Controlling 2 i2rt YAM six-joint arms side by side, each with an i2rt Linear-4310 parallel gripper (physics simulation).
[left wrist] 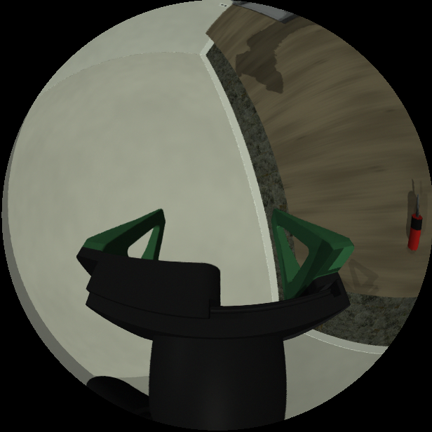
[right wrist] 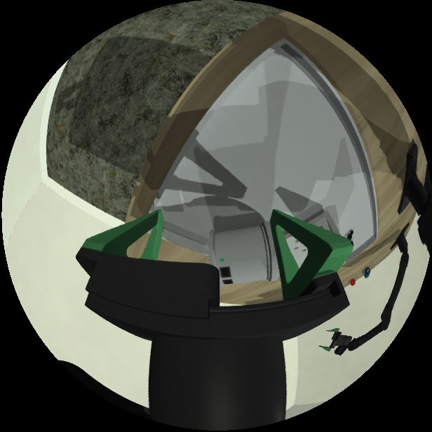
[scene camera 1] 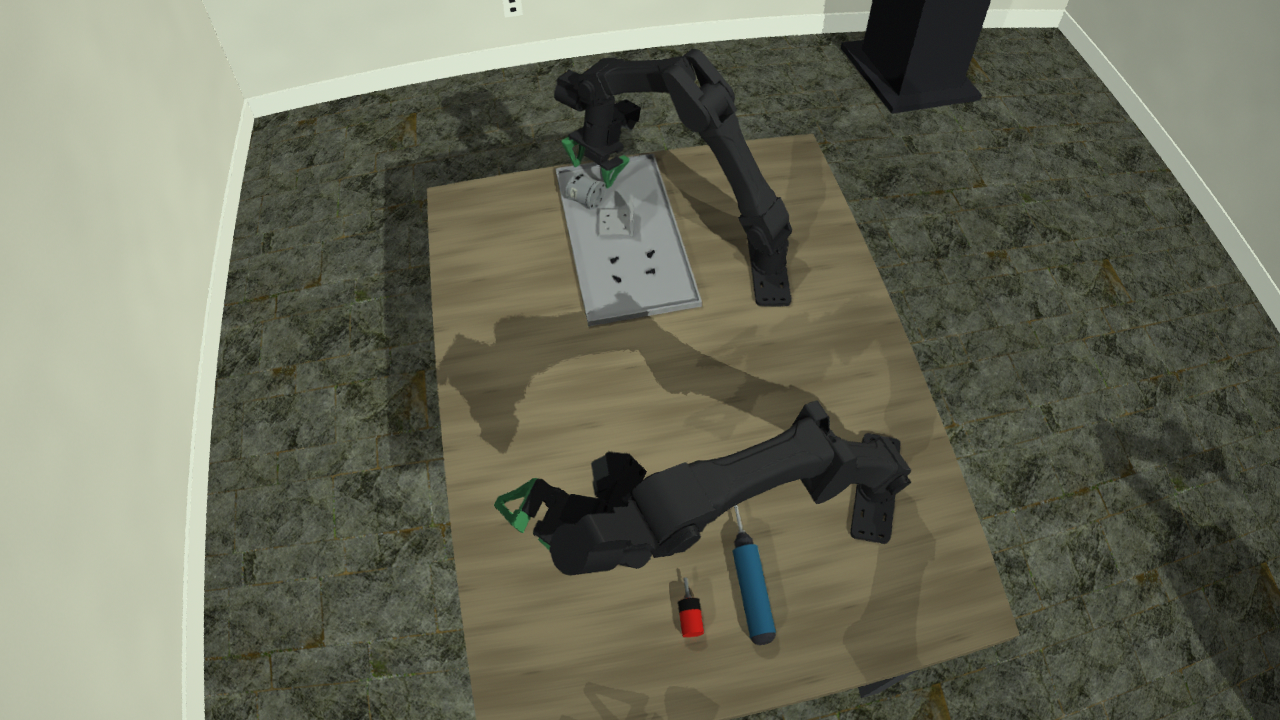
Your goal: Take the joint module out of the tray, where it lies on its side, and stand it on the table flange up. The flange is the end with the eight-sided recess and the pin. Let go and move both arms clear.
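Where they show: left gripper, fingertip midpoint: (scene camera 1: 519, 519); right gripper, fingertip midpoint: (scene camera 1: 592, 176); left arm's base, origin of the base link: (scene camera 1: 875, 488); right arm's base, origin of the base link: (scene camera 1: 768, 266).
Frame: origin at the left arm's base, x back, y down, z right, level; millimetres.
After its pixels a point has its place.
Observation:
The joint module (scene camera 1: 585, 190) {y -58, x -657, z 500 mm} (right wrist: 240, 253), a light grey cylinder, lies on its side in the far left corner of the grey tray (scene camera 1: 644, 312) {y -14, x -475, z 258 mm} (right wrist: 364, 146). Its end faces are hard to make out, so I cannot tell which end is the flange. My right gripper (scene camera 1: 594, 167) {y -24, x -665, z 575 mm} (right wrist: 216, 215) is open and empty, its green fingers apart above the module; in the right wrist view the module shows between and beyond them, partly hidden by the gripper body and a finger. My left gripper (scene camera 1: 519, 519) {y -277, x -516, z -283 mm} (left wrist: 217, 214) is open and empty, over the near left part of the table (scene camera 1: 501, 617) {y 0, x -563, z -364 mm}.
A light bracket (scene camera 1: 614, 222) {y -15, x -587, z 463 mm} stands beside the module in the tray, with several small black screws (scene camera 1: 650, 271) {y -10, x -487, z 359 mm} nearer the tray's front. A blue-handled screwdriver (scene camera 1: 754, 591) {y -41, x -181, z -237 mm} and a small red-and-black tool (scene camera 1: 691, 617) {y -34, x -268, z -298 mm} (left wrist: 414, 232) lie on the table by the left arm.

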